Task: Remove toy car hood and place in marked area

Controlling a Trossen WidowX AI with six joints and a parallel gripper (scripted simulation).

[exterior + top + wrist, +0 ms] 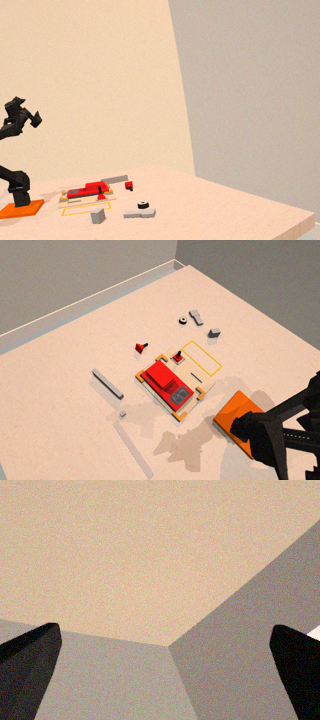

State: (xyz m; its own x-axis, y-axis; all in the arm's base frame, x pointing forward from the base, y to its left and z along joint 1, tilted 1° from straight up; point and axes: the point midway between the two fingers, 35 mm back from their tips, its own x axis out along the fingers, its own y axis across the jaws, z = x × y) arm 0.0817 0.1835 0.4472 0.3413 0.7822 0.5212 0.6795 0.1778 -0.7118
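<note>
My gripper tip is now 44 cm above the hood, 27 cm short of it and 19 cm to the left of it. Round my gripper tip: flat grey strip 48 cm below, 19 cm ahead, 8 cm to the left; black wheel 52 cm to the right, 48 cm below, 37 cm ahead.
</note>
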